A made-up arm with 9 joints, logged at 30 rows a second.
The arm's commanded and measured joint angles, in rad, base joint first. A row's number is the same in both.
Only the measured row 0 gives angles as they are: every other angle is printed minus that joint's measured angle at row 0.
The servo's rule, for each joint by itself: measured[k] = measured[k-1] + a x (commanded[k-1-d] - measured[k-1]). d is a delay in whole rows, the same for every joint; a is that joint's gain. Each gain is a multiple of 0.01, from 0.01 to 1. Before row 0 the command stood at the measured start. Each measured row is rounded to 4 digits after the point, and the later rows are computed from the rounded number. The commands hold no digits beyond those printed.
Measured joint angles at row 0: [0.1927 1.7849 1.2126 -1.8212 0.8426 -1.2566 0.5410 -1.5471 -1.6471]
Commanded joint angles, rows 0 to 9: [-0.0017 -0.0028 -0.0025 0.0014 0.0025 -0.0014 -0.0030 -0.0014 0.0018]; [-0.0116 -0.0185 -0.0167 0.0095 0.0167 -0.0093 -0.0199 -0.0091 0.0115]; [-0.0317 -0.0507 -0.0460 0.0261 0.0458 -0.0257 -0.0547 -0.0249 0.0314]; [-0.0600 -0.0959 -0.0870 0.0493 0.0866 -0.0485 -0.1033 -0.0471 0.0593]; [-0.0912 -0.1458 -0.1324 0.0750 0.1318 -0.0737 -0.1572 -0.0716 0.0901]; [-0.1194 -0.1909 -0.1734 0.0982 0.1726 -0.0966 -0.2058 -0.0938 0.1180]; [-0.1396 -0.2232 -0.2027 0.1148 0.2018 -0.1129 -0.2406 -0.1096 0.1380]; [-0.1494 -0.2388 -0.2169 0.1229 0.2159 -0.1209 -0.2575 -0.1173 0.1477]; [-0.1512 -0.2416 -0.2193 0.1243 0.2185 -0.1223 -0.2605 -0.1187 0.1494]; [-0.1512 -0.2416 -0.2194 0.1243 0.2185 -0.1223 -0.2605 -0.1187 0.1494]
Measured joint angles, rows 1 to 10: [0.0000 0.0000 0.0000 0.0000 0.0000 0.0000 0.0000 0.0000 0.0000]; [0.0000 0.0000 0.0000 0.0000 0.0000 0.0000 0.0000 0.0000 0.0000]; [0.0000 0.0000 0.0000 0.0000 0.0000 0.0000 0.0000 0.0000 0.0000]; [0.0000 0.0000 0.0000 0.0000 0.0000 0.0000 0.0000 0.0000 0.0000]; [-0.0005 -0.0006 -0.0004 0.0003 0.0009 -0.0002 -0.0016 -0.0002 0.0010]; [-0.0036 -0.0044 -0.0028 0.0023 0.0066 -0.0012 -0.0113 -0.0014 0.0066]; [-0.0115 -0.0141 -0.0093 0.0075 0.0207 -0.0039 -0.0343 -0.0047 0.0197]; [-0.0251 -0.0313 -0.0210 0.0167 0.0444 -0.0088 -0.0709 -0.0106 0.0407]; [-0.0436 -0.0553 -0.0377 0.0295 0.0759 -0.0159 -0.1166 -0.0191 0.0669]; [-0.0648 -0.0838 -0.0581 0.0446 0.1107 -0.0248 -0.1639 -0.0296 0.0940]
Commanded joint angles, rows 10 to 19: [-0.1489 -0.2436 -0.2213 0.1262 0.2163 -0.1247 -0.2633 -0.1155 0.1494]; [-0.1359 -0.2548 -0.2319 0.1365 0.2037 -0.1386 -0.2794 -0.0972 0.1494]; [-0.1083 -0.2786 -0.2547 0.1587 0.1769 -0.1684 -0.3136 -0.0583 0.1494]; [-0.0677 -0.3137 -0.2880 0.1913 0.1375 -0.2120 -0.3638 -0.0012 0.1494]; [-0.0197 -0.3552 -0.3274 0.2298 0.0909 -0.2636 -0.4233 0.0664 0.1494]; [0.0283 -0.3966 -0.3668 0.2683 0.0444 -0.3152 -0.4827 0.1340 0.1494]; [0.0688 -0.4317 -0.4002 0.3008 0.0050 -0.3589 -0.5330 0.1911 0.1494]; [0.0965 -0.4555 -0.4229 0.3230 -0.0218 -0.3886 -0.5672 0.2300 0.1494]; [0.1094 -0.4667 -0.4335 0.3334 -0.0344 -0.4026 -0.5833 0.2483 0.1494]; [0.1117 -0.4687 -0.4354 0.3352 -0.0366 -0.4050 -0.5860 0.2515 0.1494]
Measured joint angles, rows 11 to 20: [-0.0857 -0.1131 -0.0798 0.0600 0.1435 -0.0345 -0.2046 -0.0408 0.1173]; [-0.1035 -0.1395 -0.1004 0.0738 0.1696 -0.0440 -0.2326 -0.0515 0.1334]; [-0.1169 -0.1609 -0.1182 0.0849 0.1872 -0.0526 -0.2474 -0.0609 0.1419]; [-0.1265 -0.1778 -0.1334 0.0936 0.1985 -0.0603 -0.2543 -0.0690 0.1459]; [-0.1328 -0.1916 -0.1466 0.1008 0.2049 -0.0674 -0.2591 -0.0755 0.1478]; [-0.1337 -0.2049 -0.1594 0.1087 0.2045 -0.0752 -0.2699 -0.0785 0.1486]; [-0.1266 -0.2204 -0.1737 0.1197 0.1946 -0.0855 -0.2931 -0.0757 0.1490]; [-0.1101 -0.2400 -0.1908 0.1355 0.1740 -0.0994 -0.3306 -0.0653 0.1492]; [-0.0848 -0.2642 -0.2113 0.1562 0.1441 -0.1175 -0.3797 -0.0469 0.1493]; [-0.0531 -0.2920 -0.2346 0.1809 0.1082 -0.1392 -0.4343 -0.0216 0.1494]
